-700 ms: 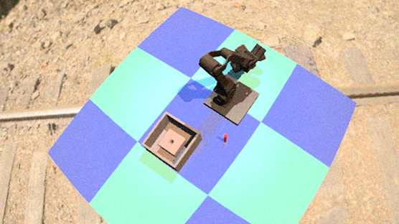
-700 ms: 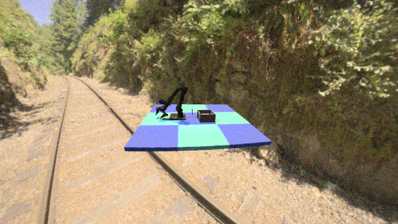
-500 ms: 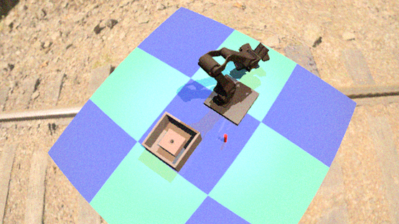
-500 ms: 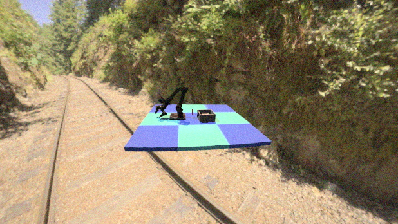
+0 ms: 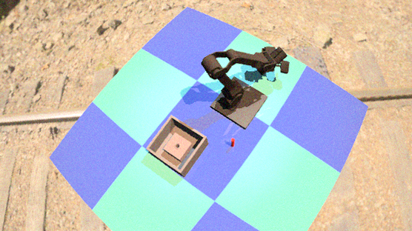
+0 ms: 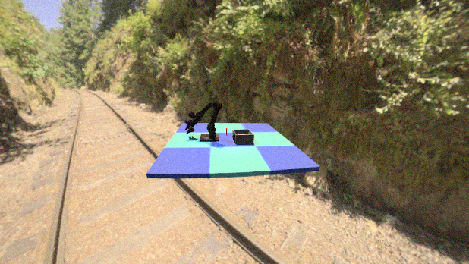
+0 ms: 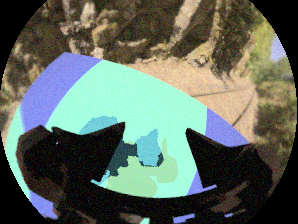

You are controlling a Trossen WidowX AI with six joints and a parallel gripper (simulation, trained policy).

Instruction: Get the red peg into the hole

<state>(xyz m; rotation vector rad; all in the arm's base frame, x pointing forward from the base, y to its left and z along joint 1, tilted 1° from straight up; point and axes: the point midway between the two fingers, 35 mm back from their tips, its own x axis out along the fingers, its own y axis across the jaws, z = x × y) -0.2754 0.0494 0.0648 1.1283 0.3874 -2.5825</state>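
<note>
The red peg is 450 mm ahead of my gripper tip, 90 mm to the left of it and 20 mm below it. From my gripper tip the other things lie so: plate 620 mm ahead, 80 mm to the right, 10 mm below; box 620 mm ahead, 80 mm to the right, 30 mm below.
</note>
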